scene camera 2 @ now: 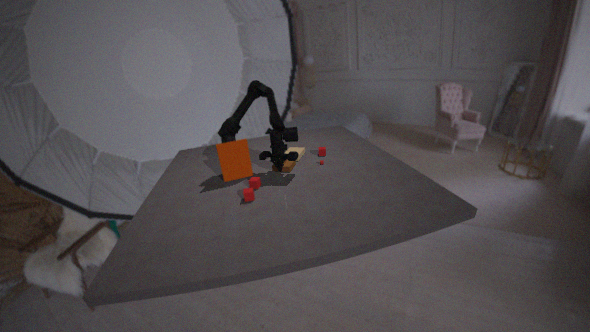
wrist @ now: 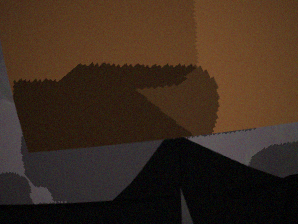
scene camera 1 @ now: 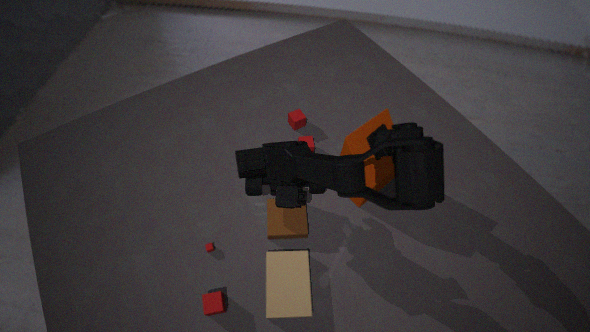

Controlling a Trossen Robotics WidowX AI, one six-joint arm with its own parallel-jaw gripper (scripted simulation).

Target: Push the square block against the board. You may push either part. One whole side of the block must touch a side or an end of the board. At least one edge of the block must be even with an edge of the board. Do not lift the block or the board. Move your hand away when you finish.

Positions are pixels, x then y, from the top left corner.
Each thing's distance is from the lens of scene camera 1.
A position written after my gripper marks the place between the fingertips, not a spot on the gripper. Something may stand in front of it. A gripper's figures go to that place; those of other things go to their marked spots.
my gripper (scene camera 1: 284, 196): 0.77 m
square block (scene camera 1: 282, 223): 0.72 m
board (scene camera 1: 288, 294): 0.68 m
